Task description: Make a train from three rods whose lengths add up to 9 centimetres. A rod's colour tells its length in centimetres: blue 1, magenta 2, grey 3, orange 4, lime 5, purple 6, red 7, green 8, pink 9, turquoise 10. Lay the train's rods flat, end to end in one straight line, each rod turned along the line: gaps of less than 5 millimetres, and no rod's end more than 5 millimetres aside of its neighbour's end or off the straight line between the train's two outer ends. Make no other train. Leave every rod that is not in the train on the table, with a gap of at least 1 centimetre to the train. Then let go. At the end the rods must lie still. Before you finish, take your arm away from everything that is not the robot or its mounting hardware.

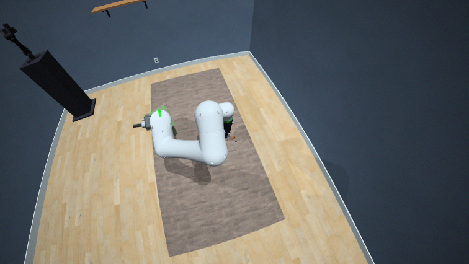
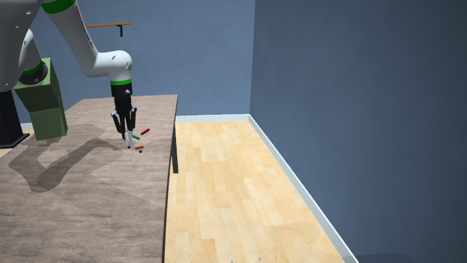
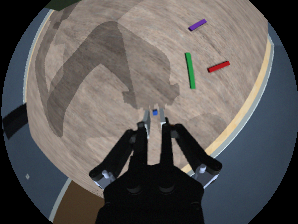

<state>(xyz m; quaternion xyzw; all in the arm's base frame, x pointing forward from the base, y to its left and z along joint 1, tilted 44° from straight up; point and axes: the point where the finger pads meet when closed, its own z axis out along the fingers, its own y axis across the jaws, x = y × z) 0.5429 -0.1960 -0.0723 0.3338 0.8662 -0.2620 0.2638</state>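
Right now my hand is 120 mm to the right of the green rod, 50 mm above it and 10 mm short of it. From my hand the other things lie so: red rod 180 mm to the left, 60 mm ahead, 50 mm below; purple rod 240 mm to the left, 50 mm below, 40 mm behind; orange rod 50 mm below, 50 mm ahead, 10 mm to the right.
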